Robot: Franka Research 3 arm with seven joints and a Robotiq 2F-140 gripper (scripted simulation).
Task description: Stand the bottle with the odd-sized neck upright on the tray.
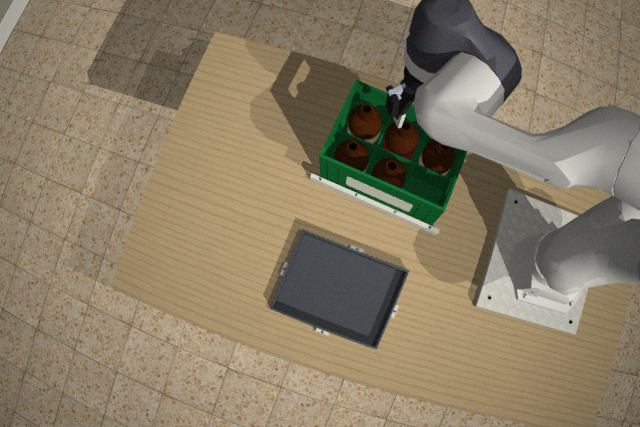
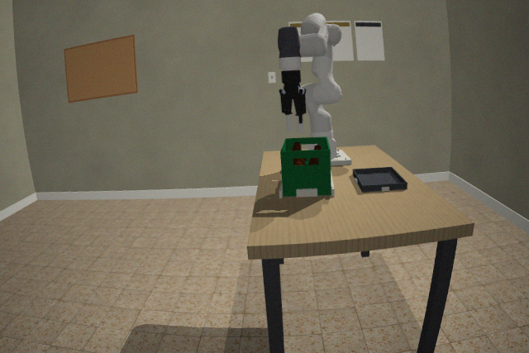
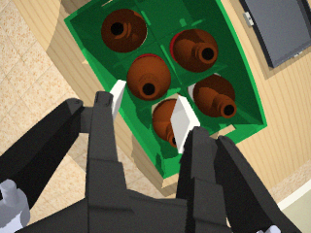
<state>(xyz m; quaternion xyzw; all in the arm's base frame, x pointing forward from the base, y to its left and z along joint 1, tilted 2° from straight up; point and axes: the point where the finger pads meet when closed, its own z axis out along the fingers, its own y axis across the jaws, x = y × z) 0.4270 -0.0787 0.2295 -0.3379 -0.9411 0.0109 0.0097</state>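
Now: hand 4 cm to the right of the green crate and 17 cm above it. Also, from my hand: glass bottle (1 cm behind, 9 cm to the left, 17 cm below); dark grey tray (4 cm behind, 35 cm to the left, 25 cm below).
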